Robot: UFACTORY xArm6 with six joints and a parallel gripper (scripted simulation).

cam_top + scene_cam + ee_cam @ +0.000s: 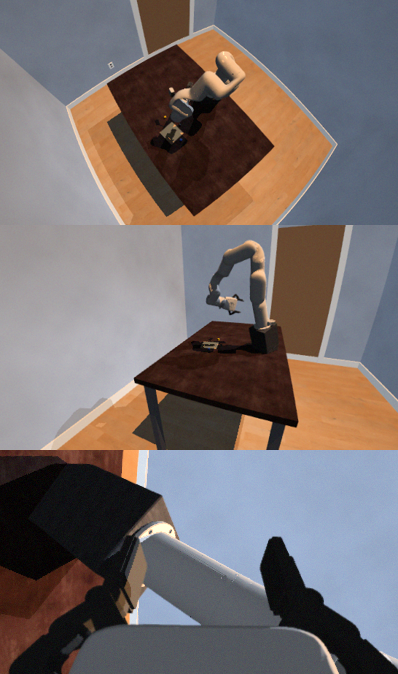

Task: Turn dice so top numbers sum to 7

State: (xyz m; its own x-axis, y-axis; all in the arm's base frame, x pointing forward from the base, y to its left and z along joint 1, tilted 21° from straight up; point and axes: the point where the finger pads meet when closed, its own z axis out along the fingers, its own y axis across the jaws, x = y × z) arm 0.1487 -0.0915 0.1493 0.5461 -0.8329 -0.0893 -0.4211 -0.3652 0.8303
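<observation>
The yellow die is 33 cm below my hand, 20 cm ahead of it and 7 cm to the right of it. Also, from my hand: mat (34 cm below, 24 cm ahead, 7 cm to the left); blue die (33 cm below, 21 cm ahead, 17 cm to the left); black die (33 cm below, 14 cm ahead, 6 cm to the left).
</observation>
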